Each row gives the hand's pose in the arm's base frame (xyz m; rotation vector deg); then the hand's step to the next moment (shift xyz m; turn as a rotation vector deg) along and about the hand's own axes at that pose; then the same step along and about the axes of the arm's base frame.
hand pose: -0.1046 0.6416 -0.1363 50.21 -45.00 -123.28
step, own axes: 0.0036 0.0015 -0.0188 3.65 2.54 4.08
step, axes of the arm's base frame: 0.0128 -0.0087 -0.0113 -4.19 -3.17 2.97
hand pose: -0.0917 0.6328 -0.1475 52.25 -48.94 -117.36
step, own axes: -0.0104 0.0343 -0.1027 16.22 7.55 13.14
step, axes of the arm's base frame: 0.0994 -0.0371 -0.0240 -15.87 -13.51 7.64
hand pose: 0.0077 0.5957 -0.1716 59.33 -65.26 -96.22
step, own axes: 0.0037 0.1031 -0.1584 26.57 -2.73 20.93
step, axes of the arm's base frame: 0.1657 -0.0695 0.0586 -28.24 -18.71 -2.03
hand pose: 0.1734 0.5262 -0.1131 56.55 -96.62 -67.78
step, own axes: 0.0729 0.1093 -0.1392 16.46 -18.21 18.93
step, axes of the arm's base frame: 0.0892 -0.0826 0.1479 -20.78 -13.85 -18.36
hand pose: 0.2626 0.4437 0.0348 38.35 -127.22 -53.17
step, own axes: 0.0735 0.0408 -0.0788 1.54 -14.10 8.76
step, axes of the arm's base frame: -0.0015 -0.0567 0.1003 -4.37 -5.98 -14.93
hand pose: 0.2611 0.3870 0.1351 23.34 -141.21 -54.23
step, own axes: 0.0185 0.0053 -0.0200 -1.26 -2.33 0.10
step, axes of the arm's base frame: -0.0058 -0.0151 0.0226 1.26 -1.08 -2.07
